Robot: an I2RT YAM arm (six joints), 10 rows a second.
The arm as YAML. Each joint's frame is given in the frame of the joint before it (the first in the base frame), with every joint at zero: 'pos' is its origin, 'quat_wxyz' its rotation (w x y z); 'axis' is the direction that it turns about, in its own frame. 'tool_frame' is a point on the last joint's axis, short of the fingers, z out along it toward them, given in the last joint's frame.
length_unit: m
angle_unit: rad
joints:
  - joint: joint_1
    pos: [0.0, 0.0, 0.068]
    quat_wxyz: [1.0, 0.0, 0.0, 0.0]
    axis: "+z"
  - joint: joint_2
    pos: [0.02, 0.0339, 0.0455]
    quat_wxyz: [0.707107, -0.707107, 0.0, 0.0]
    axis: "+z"
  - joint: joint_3
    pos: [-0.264, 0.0, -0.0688]
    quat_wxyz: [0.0, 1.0, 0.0, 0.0]
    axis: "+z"
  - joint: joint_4
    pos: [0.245, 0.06, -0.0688]
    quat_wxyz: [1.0, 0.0, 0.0, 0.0]
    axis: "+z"
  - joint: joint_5
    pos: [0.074, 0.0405, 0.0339]
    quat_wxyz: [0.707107, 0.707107, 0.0, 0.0]
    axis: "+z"
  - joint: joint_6
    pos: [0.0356, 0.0, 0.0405]
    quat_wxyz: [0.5, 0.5, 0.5, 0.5]
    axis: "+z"
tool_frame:
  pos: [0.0, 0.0, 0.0]
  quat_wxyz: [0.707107, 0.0, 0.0, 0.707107]
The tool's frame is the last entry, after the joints.
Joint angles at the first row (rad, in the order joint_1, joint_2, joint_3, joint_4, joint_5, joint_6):
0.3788, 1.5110, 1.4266, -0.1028, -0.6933, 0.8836
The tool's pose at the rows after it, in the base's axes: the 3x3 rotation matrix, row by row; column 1 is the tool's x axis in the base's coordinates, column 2 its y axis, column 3 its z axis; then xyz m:
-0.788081 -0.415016 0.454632; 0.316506 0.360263 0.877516; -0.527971 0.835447 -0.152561; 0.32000 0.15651 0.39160
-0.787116 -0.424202 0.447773; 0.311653 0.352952 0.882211; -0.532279 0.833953 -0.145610; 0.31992 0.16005 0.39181
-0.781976 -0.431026 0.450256; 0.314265 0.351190 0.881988; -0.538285 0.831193 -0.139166; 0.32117 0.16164 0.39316
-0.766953 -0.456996 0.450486; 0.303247 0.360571 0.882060; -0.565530 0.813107 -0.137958; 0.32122 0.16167 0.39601
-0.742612 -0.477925 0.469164; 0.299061 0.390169 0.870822; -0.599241 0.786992 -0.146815; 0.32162 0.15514 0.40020
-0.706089 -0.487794 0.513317; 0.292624 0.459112 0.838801; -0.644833 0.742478 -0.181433; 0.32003 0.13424 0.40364
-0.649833 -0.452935 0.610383; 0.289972 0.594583 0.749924; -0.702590 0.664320 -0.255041; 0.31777 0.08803 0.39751
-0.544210 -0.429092 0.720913; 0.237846 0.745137 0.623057; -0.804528 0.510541 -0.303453; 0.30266 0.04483 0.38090
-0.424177 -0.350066 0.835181; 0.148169 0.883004 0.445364; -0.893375 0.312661 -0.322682; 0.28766 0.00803 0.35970
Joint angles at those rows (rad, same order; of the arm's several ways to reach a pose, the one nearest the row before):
0.3911, 1.5186, 1.4159, -0.0967, -0.6918, 0.8790
0.4003, 1.5232, 1.4174, -0.0844, -0.6918, 0.8805
0.4034, 1.5294, 1.4251, -0.0767, -0.6873, 0.8805
0.4034, 1.5309, 1.4373, -0.0858, -0.6872, 0.8485
0.3866, 1.5248, 1.4527, -0.1180, -0.6811, 0.7994
0.3330, 1.4957, 1.4573, -0.1961, -0.6750, 0.7074
0.2043, 1.4421, 1.4222, -0.3079, -0.6567, 0.5527
0.0816, 1.3471, 1.2981, -0.3267, -0.5971, 0.3472
-0.0303, 1.2596, 1.1523, -0.2671, -0.4898, 0.1539

